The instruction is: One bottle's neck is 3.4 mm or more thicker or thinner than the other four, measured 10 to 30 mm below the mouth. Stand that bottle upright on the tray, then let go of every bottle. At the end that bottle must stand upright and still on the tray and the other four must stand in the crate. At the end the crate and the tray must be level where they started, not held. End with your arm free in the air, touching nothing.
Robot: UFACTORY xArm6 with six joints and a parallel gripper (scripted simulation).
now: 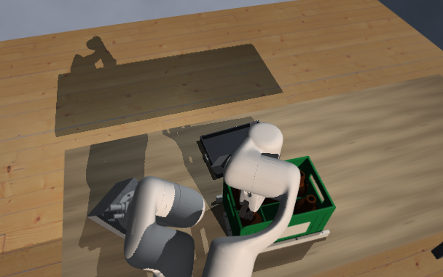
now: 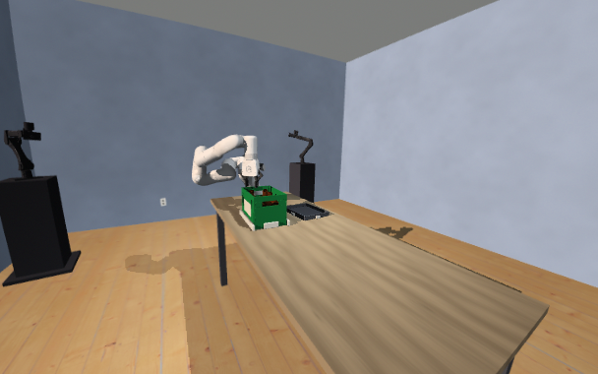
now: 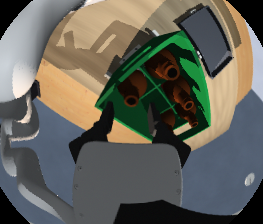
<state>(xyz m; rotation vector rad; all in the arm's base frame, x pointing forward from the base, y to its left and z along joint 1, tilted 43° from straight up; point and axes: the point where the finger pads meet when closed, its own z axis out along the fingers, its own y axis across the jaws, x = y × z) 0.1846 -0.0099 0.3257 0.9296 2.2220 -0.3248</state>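
Now: the green crate 100 mm ahead of my hand, 30 mm to the left of it and 120 mm below it. From my hand the other things lie so: dark tray (130 mm ahead, 320 mm to the left, 190 mm below).
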